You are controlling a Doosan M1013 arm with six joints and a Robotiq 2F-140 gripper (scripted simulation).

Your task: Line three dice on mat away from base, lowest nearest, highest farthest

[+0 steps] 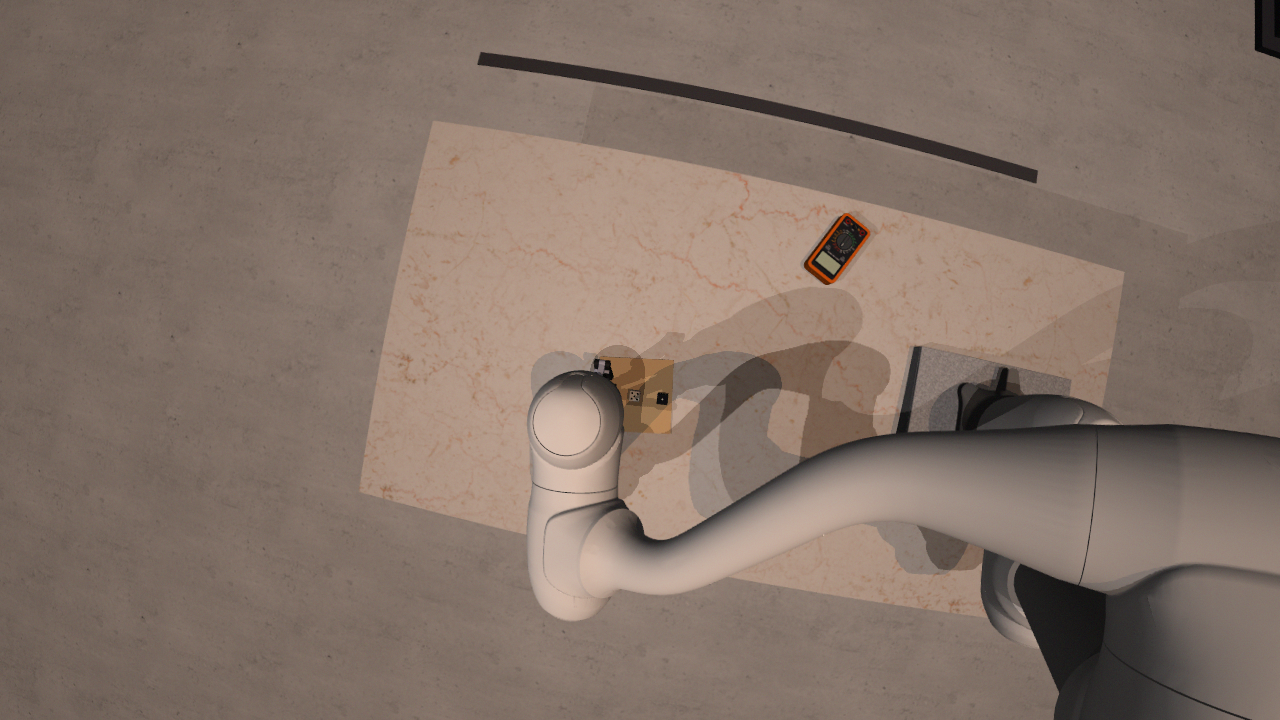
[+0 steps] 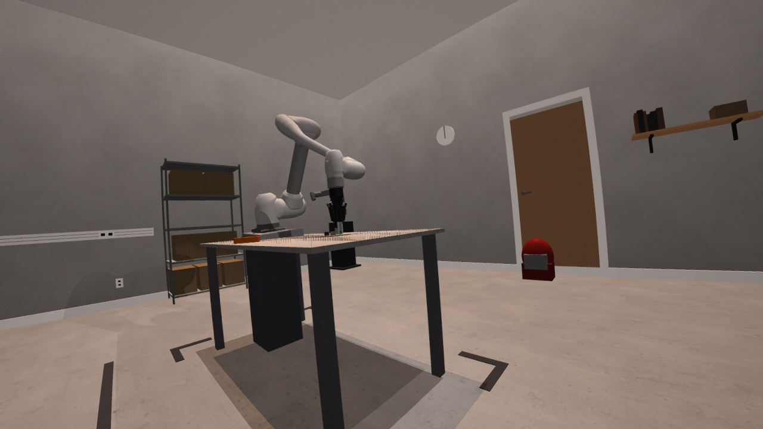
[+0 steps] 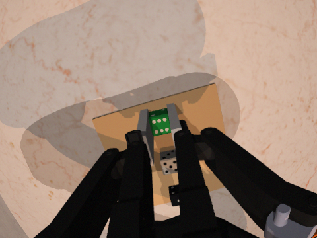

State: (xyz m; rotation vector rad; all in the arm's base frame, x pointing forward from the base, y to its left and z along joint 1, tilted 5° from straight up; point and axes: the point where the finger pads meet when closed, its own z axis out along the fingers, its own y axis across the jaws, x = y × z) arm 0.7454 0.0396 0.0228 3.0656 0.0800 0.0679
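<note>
My gripper is now 2 cm above the green die. Also, from my hand: black die: 10 cm behind, 3 cm below, 1 cm to the right; white die: 5 cm behind, 3 cm below; mat: 5 cm behind, 4 cm below.
</note>
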